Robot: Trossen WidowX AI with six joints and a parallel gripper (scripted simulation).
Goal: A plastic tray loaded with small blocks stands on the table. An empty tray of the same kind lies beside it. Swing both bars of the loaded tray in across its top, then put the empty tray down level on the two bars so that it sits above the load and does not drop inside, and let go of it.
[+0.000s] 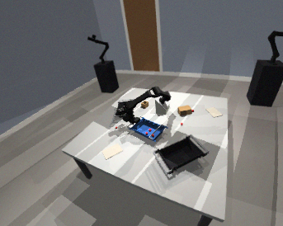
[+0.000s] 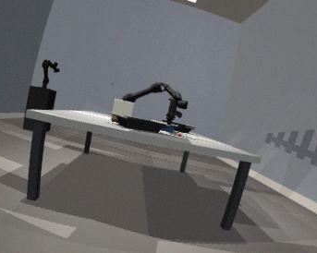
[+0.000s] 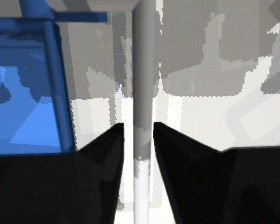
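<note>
Now: gripper tip 250 mm past the dark tray and 200 mm to the left of it. The rest, counted from my gripper tip: brown box (440 mm to the left, 340 mm behind, 10 mm below).
</note>
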